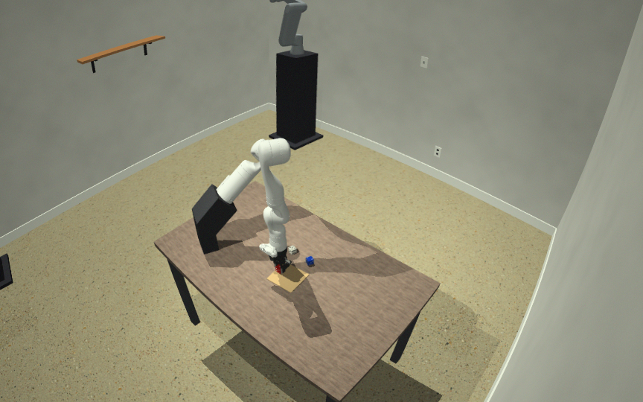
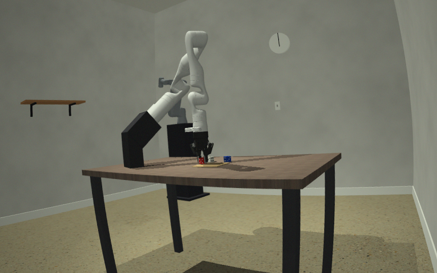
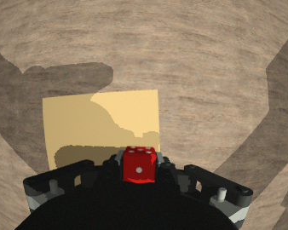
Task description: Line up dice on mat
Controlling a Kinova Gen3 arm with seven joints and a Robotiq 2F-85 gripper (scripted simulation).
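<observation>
Now: hand 1 cm above the red die. Also, from my hand: blue die (14 cm to the left, 5 cm ahead, 1 cm below); tan mat (5 cm ahead, 3 cm below); white die (14 cm to the left, 6 cm behind, 1 cm below).
</observation>
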